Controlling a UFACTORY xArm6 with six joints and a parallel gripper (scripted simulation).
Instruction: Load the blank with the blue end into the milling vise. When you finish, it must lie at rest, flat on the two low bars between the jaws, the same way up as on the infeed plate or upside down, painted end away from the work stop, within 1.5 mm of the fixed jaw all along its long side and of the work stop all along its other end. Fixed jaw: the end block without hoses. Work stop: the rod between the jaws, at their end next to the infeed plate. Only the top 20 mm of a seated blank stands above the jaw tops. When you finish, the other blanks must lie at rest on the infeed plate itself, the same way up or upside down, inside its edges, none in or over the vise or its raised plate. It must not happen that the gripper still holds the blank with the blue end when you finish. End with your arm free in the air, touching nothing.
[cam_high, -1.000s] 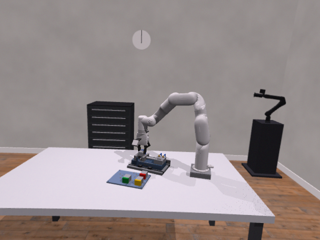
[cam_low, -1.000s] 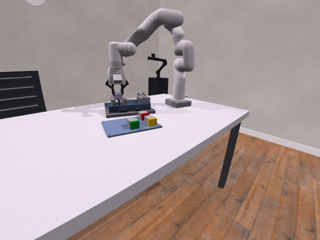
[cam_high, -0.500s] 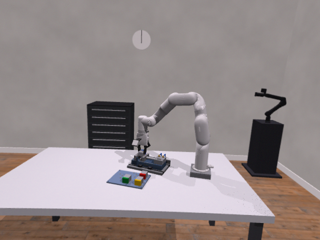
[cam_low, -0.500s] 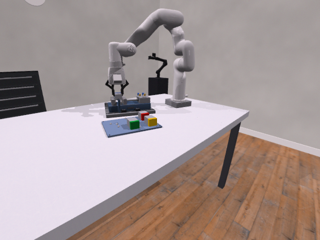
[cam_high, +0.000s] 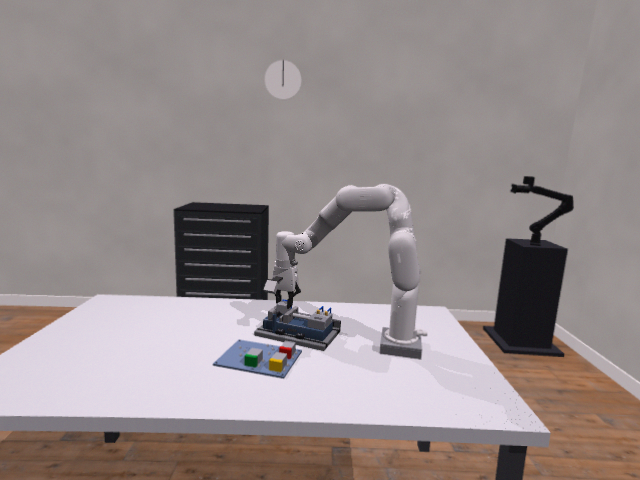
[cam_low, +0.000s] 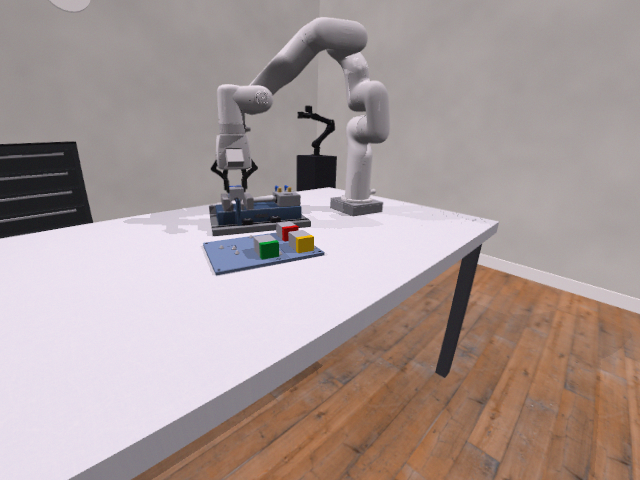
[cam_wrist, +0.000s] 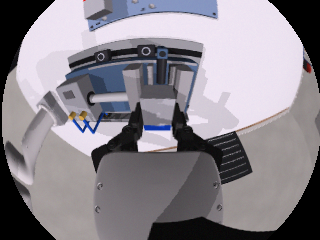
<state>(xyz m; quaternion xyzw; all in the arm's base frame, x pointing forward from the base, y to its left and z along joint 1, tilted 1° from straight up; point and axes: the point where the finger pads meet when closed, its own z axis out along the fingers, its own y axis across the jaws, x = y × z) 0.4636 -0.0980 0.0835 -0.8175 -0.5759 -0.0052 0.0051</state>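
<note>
The blue-ended blank lies 2 cm below my hand. Round my hand: hose block (15 cm behind, 6 cm to the left, 5 cm below); then milling vise (9 cm below, 6 cm behind, 3 cm to the left); then fixed jaw (5 cm below, 3 cm ahead, 1 cm to the right).
</note>
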